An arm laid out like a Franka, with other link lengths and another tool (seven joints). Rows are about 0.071 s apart.
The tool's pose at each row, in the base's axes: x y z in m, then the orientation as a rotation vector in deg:
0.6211 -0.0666 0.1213 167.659 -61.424 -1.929
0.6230 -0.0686 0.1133 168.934 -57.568 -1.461
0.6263 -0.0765 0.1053 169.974 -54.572 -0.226
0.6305 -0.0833 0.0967 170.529 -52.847 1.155
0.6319 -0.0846 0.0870 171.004 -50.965 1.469
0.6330 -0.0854 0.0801 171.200 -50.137 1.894
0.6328 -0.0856 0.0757 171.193 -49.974 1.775
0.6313 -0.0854 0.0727 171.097 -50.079 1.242
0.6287 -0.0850 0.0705 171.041 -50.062 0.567
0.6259 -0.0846 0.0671 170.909 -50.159 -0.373
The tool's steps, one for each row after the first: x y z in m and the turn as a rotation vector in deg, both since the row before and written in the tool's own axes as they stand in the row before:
0.0028 0.0001 0.0080 0.005 0.352 -2.601
0.0075 0.0040 0.0081 0.287 0.768 -2.025
0.0073 0.0029 0.0087 0.287 0.854 -1.151
0.0017 0.0001 0.0097 -0.014 0.233 -1.242
0.0012 -0.0001 0.0069 0.044 0.280 -0.542
-0.0002 0.0002 0.0044 -0.071 -0.057 -0.101
-0.0015 0.0006 0.0030 -0.161 -0.310 0.076
-0.0025 0.0010 0.0022 -0.181 -0.399 -0.007
-0.0026 0.0011 0.0034 -0.266 -0.553 0.074

